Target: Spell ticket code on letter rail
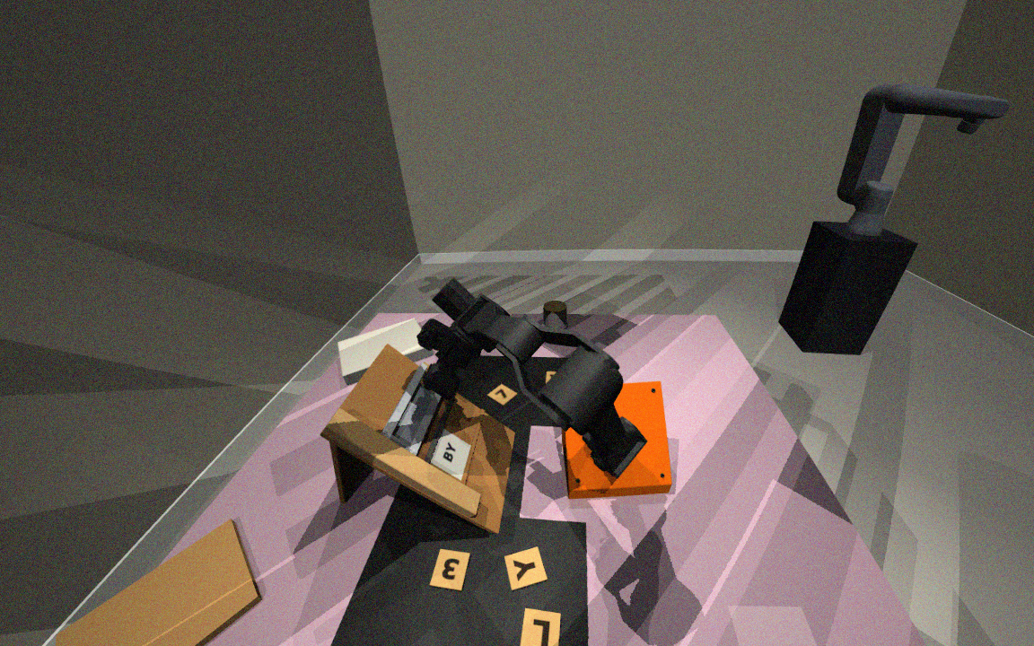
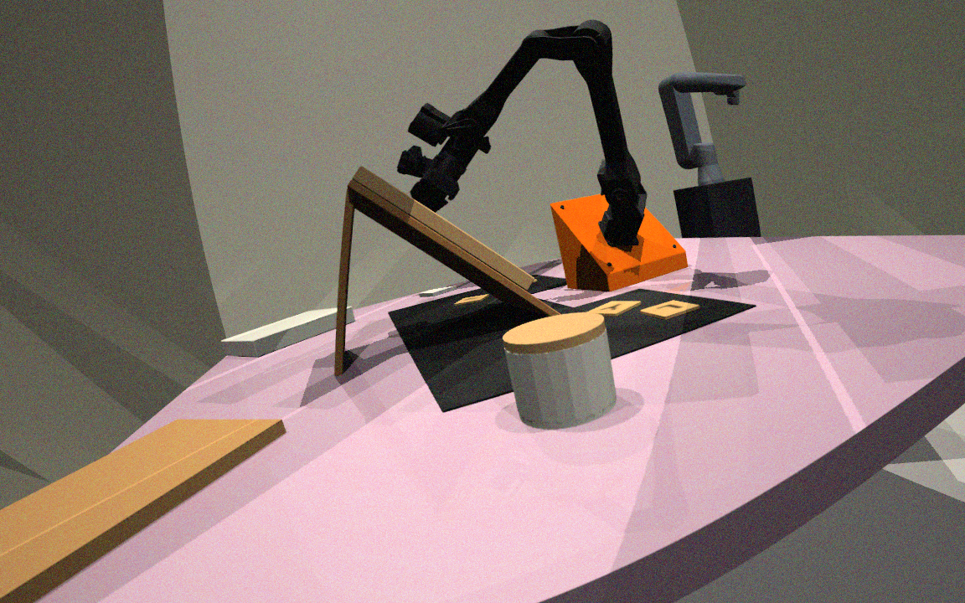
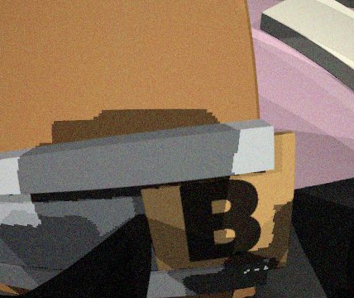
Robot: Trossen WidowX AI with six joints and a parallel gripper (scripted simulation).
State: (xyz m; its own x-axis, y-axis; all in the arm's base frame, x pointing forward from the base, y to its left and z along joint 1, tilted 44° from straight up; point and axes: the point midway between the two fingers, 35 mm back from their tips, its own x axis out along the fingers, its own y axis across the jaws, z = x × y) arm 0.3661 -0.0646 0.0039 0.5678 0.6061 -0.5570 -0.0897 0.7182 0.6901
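My gripper tip is 12 cm to the right of the white ticket, 8 cm past it and 7 cm above it. The rest, counted from my gripper tip: black mat: 18 cm below, 17 cm behind, 6 cm to the left; b tile: right at my gripper tip; 7 tile: 17 cm below, 15 cm to the right, 10 cm behind.
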